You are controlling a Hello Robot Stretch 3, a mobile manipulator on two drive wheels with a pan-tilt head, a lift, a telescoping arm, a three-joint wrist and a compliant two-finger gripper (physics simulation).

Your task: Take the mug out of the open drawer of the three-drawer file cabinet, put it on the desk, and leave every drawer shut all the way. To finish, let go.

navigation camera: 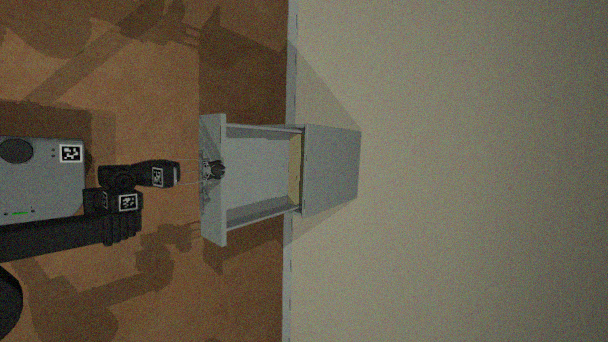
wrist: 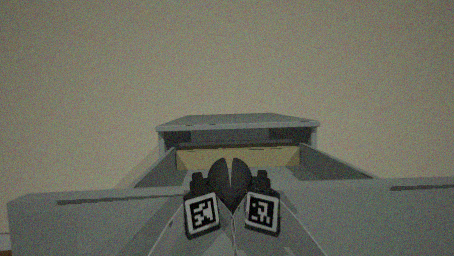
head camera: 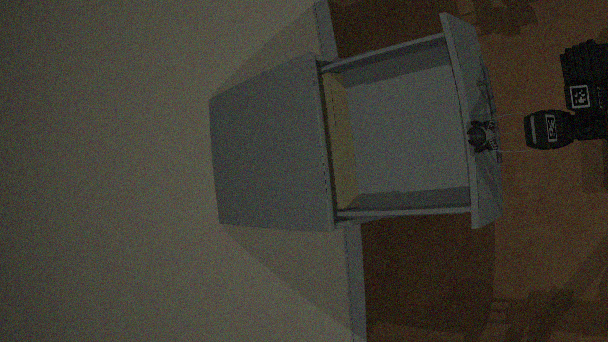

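My gripper (head camera: 468,137), visible. Wrist view, gripper (wrist: 229,176). Navigation camera view, gripper (navigation camera: 224,169).
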